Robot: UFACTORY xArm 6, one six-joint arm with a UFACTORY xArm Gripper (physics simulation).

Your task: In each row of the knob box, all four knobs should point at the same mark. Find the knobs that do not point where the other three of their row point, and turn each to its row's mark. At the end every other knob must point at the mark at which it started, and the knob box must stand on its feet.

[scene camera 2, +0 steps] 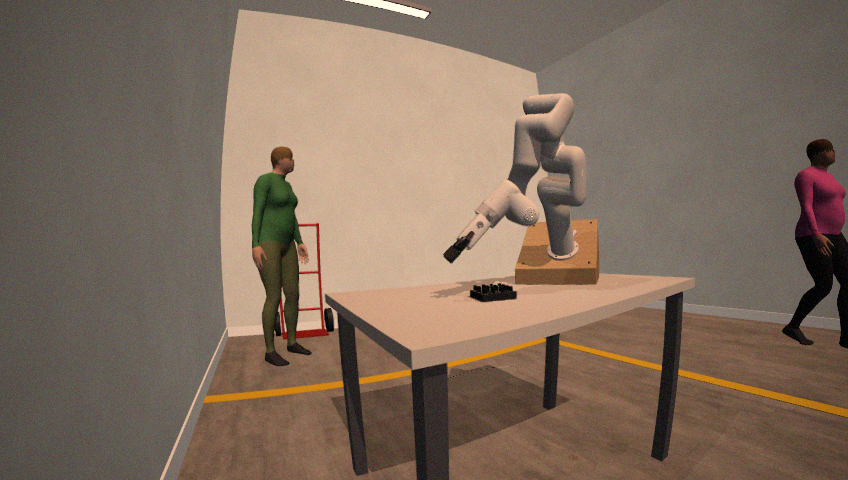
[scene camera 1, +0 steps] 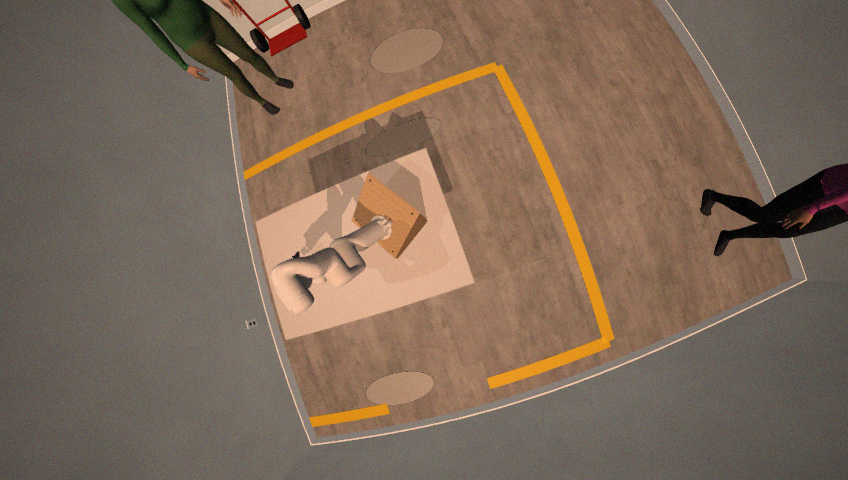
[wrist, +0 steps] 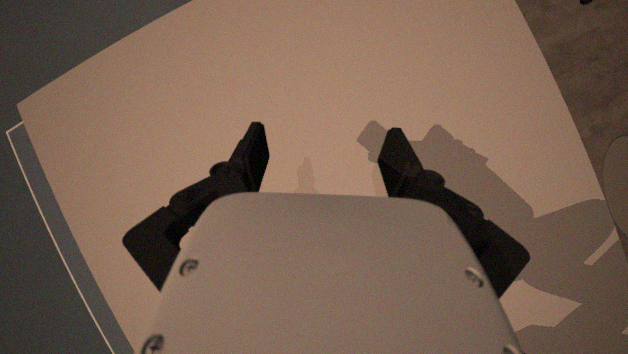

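Where they show: gripper, fingertip midpoint: [scene camera 2: 446,259] [wrist: 324,141]; arm's base, link origin: [scene camera 2: 562,250] [scene camera 1: 381,227].
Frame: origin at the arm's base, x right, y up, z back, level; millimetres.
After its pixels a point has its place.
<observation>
The black knob box [scene camera 2: 493,295] @[x -92, y -107, z -470 mm] stands flat on the table [scene camera 1: 437,273] @[x -316, y -125, z 144 mm] [scene camera 2: 392,318] @[x -93, y -125, z -783 mm] [wrist: 310,60] @[x 91, y -125, z -666 mm], with its knobs up, in front of the arm's base. In scene camera 1 the arm hides it, and it does not show in the wrist view. The knobs are too small in scene camera 2 to tell where they point. My gripper [scene camera 2: 451,256] @[x 28, y -3, z -542 mm] [wrist: 324,141] @[x 28, y -3, z -542 mm] is open and empty. It is tilted and hangs above the table, up and to the left of the box in scene camera 2. In the wrist view bare table top shows between its fingers.
The arm stands on a tilted wooden base block [scene camera 1: 373,193] @[x 145, y 78, z 44 mm] [scene camera 2: 556,275] @[x -26, y -91, z -83 mm]. A person in green [scene camera 1: 178,23] [scene camera 2: 276,208] and a red hand truck [scene camera 1: 288,39] [scene camera 2: 308,272] are beyond the table. A person in pink [scene camera 1: 836,184] [scene camera 2: 821,202] stands off to the other side.
</observation>
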